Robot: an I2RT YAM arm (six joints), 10 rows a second.
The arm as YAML. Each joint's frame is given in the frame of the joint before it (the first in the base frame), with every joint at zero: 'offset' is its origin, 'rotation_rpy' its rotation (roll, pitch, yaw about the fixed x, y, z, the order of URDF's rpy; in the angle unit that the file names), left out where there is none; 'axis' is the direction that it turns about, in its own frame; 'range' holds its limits. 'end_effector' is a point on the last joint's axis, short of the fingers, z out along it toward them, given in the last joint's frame.
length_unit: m
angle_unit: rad
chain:
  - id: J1
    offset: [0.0, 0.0, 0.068]
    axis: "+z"
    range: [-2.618, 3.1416]
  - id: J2
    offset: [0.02, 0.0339, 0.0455]
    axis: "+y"
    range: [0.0, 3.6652]
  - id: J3
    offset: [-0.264, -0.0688, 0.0]
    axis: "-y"
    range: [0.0, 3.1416]
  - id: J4
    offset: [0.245, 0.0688, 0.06]
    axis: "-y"
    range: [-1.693, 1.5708]
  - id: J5
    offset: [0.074, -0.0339, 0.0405]
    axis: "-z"
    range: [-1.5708, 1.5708]
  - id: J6
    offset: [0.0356, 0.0, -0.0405]
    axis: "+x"
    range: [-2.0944, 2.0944]
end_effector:
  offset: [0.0, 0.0, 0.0]
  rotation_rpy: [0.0, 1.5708, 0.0]
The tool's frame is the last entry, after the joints.
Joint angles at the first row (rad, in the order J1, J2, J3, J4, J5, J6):
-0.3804 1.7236 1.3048 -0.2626 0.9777 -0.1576
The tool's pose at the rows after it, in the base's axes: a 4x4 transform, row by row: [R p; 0 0 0 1], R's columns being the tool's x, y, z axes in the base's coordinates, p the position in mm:
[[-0.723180, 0.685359, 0.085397, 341.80], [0.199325, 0.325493, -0.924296, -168.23], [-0.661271, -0.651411, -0.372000, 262.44], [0, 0, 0, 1]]
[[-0.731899, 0.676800, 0.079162, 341.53], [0.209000, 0.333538, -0.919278, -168.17], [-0.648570, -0.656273, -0.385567, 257.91], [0, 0, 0, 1]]
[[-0.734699, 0.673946, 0.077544, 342.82], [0.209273, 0.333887, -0.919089, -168.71], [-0.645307, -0.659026, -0.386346, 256.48], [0, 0, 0, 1]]
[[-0.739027, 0.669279, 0.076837, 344.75], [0.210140, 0.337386, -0.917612, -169.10], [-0.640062, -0.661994, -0.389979, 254.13], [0, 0, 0, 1]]
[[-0.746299, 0.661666, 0.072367, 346.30], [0.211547, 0.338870, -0.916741, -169.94], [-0.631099, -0.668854, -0.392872, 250.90], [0, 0, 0, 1]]
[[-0.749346, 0.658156, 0.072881, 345.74], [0.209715, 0.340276, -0.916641, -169.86], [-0.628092, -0.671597, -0.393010, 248.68], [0, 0, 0, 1]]
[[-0.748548, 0.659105, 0.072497, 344.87], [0.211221, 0.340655, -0.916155, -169.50], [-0.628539, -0.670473, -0.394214, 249.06], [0, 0, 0, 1]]
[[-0.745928, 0.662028, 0.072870, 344.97], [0.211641, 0.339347, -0.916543, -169.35], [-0.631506, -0.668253, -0.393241, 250.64], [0, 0, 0, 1]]
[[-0.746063, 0.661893, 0.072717, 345.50], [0.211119, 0.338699, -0.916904, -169.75], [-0.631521, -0.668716, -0.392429, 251.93], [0, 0, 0, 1]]
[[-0.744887, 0.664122, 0.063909, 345.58], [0.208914, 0.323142, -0.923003, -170.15], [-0.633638, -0.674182, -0.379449, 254.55], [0, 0, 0, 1]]
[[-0.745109, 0.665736, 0.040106, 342.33], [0.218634, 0.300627, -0.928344, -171.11], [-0.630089, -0.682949, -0.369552, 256.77], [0, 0, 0, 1]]
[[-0.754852, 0.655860, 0.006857, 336.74], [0.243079, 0.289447, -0.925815, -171.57], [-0.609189, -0.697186, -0.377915, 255.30], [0, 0, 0, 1]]
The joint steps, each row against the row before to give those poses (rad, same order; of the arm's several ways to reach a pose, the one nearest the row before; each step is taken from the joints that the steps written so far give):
0.0003 0.0067 -0.0123 -0.0218 -0.0045 0.0092
-0.0003 0.0069 -0.0024 -0.0173 -0.0045 0.0108
0.0000 0.0069 0.0031 0.0009 0.0008 -0.0016
0.0008 0.0101 0.0045 -0.0014 -0.0014 0.0000
-0.0004 0.0110 0.0023 -0.0001 0.0012 -0.0034
-0.0004 -0.0003 -0.0095 0.0100 -0.0008 -0.0054
0.0000 -0.0035 -0.0020 -0.0036 -0.0005 0.0032
0.0005 -0.0014 0.0043 -0.0044 0.0007 0.0029
-0.0005 0.0011 0.0061 -0.0036 0.0004 -0.0016
0.0000 -0.0016 0.0048 0.0032 0.0159 -0.0065
-0.0044 -0.0076 0.0002 -0.0153 0.0223 0.0052
-0.0059 -0.0062 -0.0022 -0.0511 0.0152 0.0241

